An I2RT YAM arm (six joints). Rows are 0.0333 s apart.
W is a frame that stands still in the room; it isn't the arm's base.
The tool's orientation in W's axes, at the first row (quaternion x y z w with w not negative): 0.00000 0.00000 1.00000 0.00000
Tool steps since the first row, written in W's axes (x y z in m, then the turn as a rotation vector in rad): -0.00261 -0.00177 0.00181 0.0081 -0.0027 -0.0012; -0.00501 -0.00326 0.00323 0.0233 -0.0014 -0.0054; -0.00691 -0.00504 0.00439 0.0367 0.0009 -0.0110; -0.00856 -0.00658 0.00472 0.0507 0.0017 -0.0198; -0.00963 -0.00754 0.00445 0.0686 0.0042 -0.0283; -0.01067 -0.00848 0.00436 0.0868 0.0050 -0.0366; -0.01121 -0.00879 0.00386 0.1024 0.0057 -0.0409; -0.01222 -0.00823 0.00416 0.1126 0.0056 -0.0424; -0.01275 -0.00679 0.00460 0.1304 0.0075 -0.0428; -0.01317 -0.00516 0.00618 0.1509 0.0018 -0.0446; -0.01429 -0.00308 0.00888 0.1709 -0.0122 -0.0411; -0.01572 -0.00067 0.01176 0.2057 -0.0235 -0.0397; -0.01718 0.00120 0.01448 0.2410 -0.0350 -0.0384
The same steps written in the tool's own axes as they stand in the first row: 0.00261 0.00177 0.00181 -0.0081 0.0027 -0.0012; 0.00501 0.00326 0.00323 -0.0233 0.0014 -0.0054; 0.00691 0.00504 0.00439 -0.0367 -0.0009 -0.0110; 0.00856 0.00658 0.00472 -0.0507 -0.0017 -0.0198; 0.00963 0.00754 0.00445 -0.0686 -0.0042 -0.0283; 0.01067 0.00848 0.00436 -0.0868 -0.0050 -0.0366; 0.01121 0.00879 0.00386 -0.1024 -0.0057 -0.0409; 0.01222 0.00823 0.00416 -0.1126 -0.0056 -0.0424; 0.01275 0.00679 0.00460 -0.1304 -0.0075 -0.0428; 0.01317 0.00516 0.00618 -0.1509 -0.0018 -0.0446; 0.01429 0.00308 0.00888 -0.1709 0.0122 -0.0411; 0.01572 0.00067 0.01176 -0.2057 0.0235 -0.0397; 0.01718 -0.00120 0.01448 -0.2410 0.0350 -0.0384
